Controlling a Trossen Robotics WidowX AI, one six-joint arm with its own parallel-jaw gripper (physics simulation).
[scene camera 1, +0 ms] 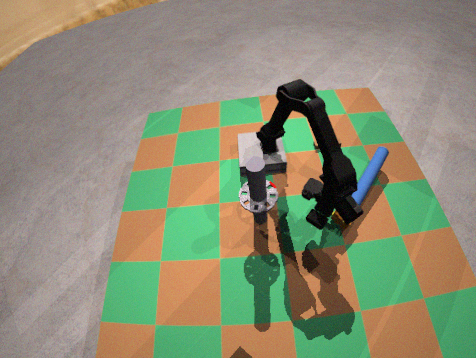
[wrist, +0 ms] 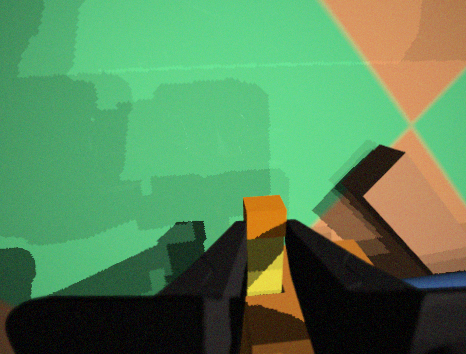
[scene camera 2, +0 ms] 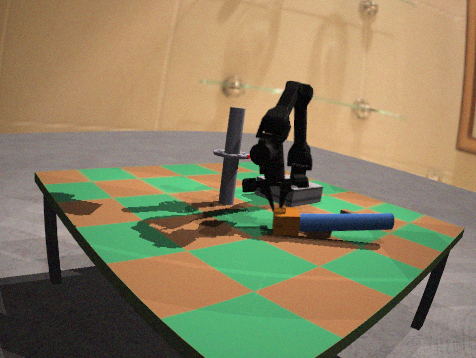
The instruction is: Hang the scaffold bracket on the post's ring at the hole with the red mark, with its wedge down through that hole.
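The scaffold bracket has an orange head (scene camera 2: 286, 223) (wrist: 265, 216) and a long blue tube (scene camera 1: 371, 175) (scene camera 2: 347, 221) (wrist: 440, 281). A yellow face (wrist: 265, 280) shows between the fingers in the wrist view. My gripper (scene camera 1: 334, 216) (scene camera 2: 279, 207) (wrist: 265, 230) is shut on the bracket at its head, pointing down, with the tube roughly level low over the table. The grey post (scene camera 1: 257, 186) (scene camera 2: 230, 177) stands upright, apart from the bracket. Its holed ring (scene camera 1: 243, 201) (scene camera 2: 220, 153) is above the bracket's height. The red mark (scene camera 1: 273, 185) (scene camera 2: 248, 157) is on the ring's arm side. Jaws hide most of the head in scene camera 1.
The checkered table (scene camera 1: 190, 285) (scene camera 2: 255, 320) carries the arm's grey base block (scene camera 1: 250, 146) (scene camera 2: 311, 195), just behind the post in scene camera 1. A dark angular piece (wrist: 380, 157) lies near the tube in the wrist view. The black arm arches beside the post.
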